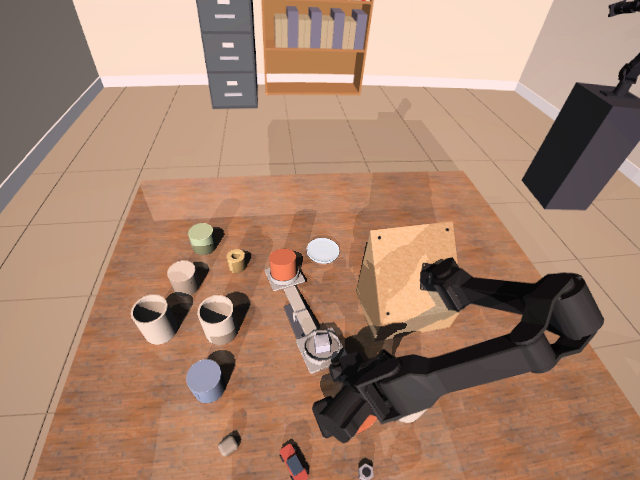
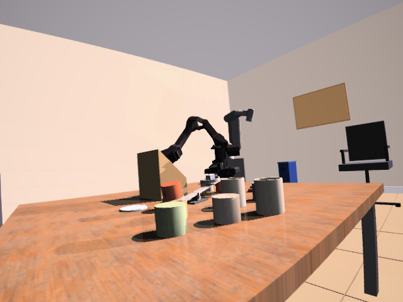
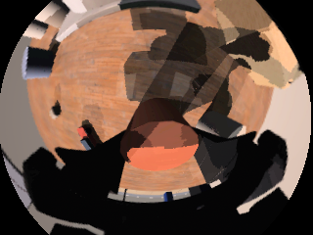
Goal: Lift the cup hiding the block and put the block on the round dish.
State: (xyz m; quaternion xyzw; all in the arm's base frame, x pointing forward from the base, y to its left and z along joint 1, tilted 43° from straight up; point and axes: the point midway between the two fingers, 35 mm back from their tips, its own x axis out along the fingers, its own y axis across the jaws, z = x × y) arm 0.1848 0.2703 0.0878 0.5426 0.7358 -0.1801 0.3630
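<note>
Right now the pale block is 7 cm ahead of my gripper tip, 13 cm to the right of it and 6 cm above it. From my gripper tip the other things lie so: blue cylinder: 32 cm ahead, 6 cm to the right, 1 cm above; then orange cup: 16 cm ahead, 39 cm to the right, 3 cm above; then toy car: 13 cm ahead, 8 cm to the left, 1 cm below.
</note>
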